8 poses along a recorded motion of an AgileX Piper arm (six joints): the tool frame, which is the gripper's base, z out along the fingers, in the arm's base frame.
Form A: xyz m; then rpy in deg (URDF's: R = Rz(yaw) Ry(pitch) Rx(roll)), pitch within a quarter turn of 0, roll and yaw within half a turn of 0.
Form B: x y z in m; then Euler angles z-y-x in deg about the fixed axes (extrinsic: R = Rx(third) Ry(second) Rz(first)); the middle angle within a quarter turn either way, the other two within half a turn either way. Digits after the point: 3 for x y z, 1 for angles.
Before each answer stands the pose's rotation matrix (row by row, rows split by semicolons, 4 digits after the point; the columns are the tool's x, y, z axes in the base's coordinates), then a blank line. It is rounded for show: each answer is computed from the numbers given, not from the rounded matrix.
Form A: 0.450, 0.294, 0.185, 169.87, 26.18, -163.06
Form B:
-0.8585 -0.3611 0.3642; -0.2615 0.9191 0.2948; -0.4412 0.1578 -0.8834

0.450, 0.294, 0.185, 157.2, 21.4, -161.5
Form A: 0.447, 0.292, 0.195, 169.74, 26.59, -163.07
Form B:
-0.8555 -0.3628 0.3695; -0.2604 0.9181 0.2987; -0.4476 0.1593 -0.8799

0.447, 0.292, 0.195, 157.0, 21.7, -161.3
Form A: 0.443, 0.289, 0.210, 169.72, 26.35, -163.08
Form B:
-0.8573 -0.3621 0.3659; -0.2608 0.9183 0.2978; -0.4439 0.1599 -0.8817

0.443, 0.289, 0.210, 157.1, 21.5, -161.3
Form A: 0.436, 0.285, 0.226, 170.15, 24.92, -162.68
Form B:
-0.8658 -0.3621 0.3454; -0.2700 0.9191 0.2869; -0.4214 0.1551 -0.8935

0.436, 0.285, 0.226, 157.3, 20.2, -162.2
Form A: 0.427, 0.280, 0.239, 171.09, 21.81, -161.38
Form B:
-0.8798 -0.3700 0.2984; -0.2964 0.9178 0.2640; -0.3715 0.1438 -0.9172

0.427, 0.280, 0.239, 157.2, 17.4, -163.9
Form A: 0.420, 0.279, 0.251, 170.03, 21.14, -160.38
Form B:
-0.8785 -0.3895 0.2764; -0.3132 0.9067 0.2824; -0.3606 0.1615 -0.9186

0.420, 0.279, 0.251, 156.1, 16.0, -162.9
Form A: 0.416, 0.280, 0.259, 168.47, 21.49, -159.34
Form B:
-0.8706 -0.4142 0.2653; -0.3283 0.8910 0.3137; -0.3663 0.1860 -0.9117

0.416, 0.280, 0.259, 154.6, 15.4, -161.0
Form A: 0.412, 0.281, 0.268, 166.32, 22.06, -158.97
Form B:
-0.8651 -0.4316 0.2557; -0.3326 0.8750 0.3517; -0.3756 0.2192 -0.9005

0.412, 0.281, 0.268, 153.5, 14.8, -158.7
